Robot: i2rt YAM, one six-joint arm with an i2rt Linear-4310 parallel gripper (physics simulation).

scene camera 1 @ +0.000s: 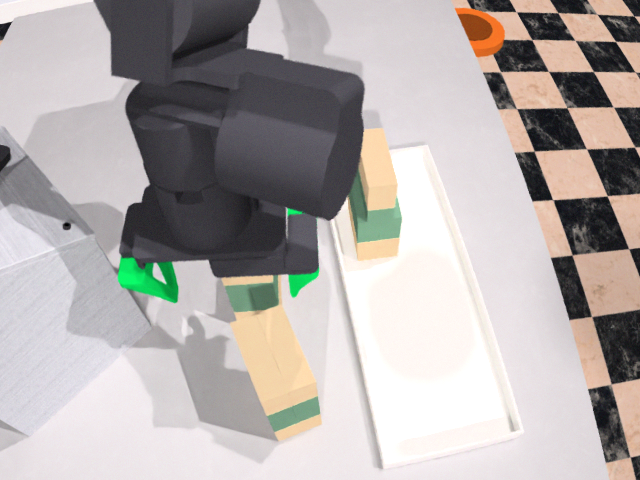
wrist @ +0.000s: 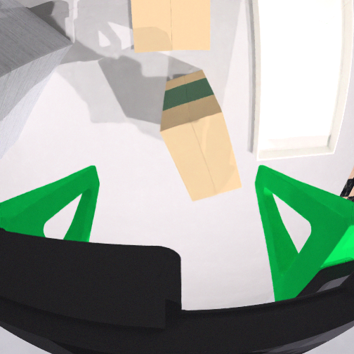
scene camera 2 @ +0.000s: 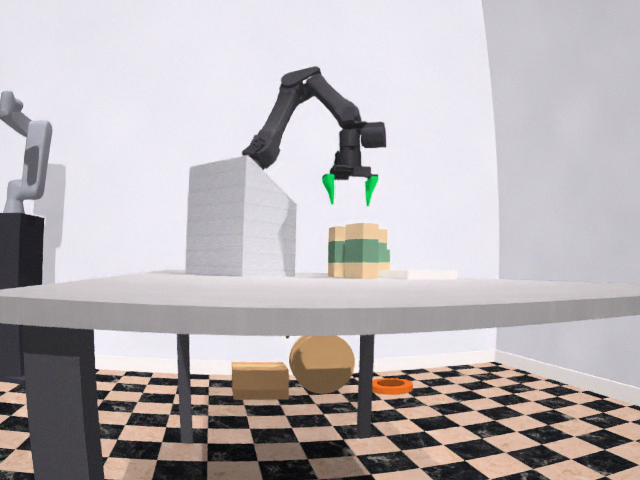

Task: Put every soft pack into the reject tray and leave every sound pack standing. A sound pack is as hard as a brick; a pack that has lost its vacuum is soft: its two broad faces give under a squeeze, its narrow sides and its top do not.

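Seen in the pictures: gripper, fingertip midpoint: (scene camera 1: 233,293) (scene camera 2: 350,204); arm's base, link origin: (scene camera 2: 242,185).
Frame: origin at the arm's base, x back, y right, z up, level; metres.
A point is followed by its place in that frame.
Note:
My gripper (scene camera 1: 234,298) @[x -0.292, y 0.048, z -0.054 m] (scene camera 2: 349,204) @[x -0.292, y 0.048, z -0.054 m] (wrist: 176,173) is open and empty, fingertips wide apart, well above the pack tops. The near pack (scene camera 1: 279,361) @[x -0.327, y 0.083, z -0.107 m] (scene camera 2: 361,250) @[x -0.312, y 0.116, z -0.176 m] (wrist: 202,155), tan with a green band, stands upright on the table, turned at an angle; in the wrist view it lies between the fingertips. The middle pack (scene camera 1: 253,297) @[x -0.283, y -0.012, z -0.175 m] (scene camera 2: 336,252) @[x -0.263, y -0.010, z -0.178 m] (wrist: 171,25) stands just beyond it, partly hidden by the gripper in scene view 1. A third pack (scene camera 1: 379,224) @[x -0.411, y -0.106, z -0.171 m] (scene camera 2: 383,255) @[x -0.414, y -0.108, z -0.182 m] stands in the reject tray (scene camera 1: 493,351) @[x -0.545, y 0.014, z -0.236 m] (scene camera 2: 434,274) @[x -0.502, y 0.129, z -0.234 m] (wrist: 252,100); its top part is narrower than its green band.
A large grey block (scene camera 1: 67,320) @[x -0.107, y 0.054, z -0.125 m] (scene camera 2: 217,222) @[x 0.052, y 0.093, z -0.112 m] (wrist: 25,55) stands left of the packs. The table edge and checkered floor lie right of the tray. The dark arm (scene camera 1: 289,139) @[x -0.357, y 0.077, z 0.157 m] (scene camera 2: 325,98) @[x -0.227, y -0.027, z 0.272 m] reaches over the packs. An orange ring (scene camera 1: 490,49) (scene camera 2: 379,390) lies on the floor.

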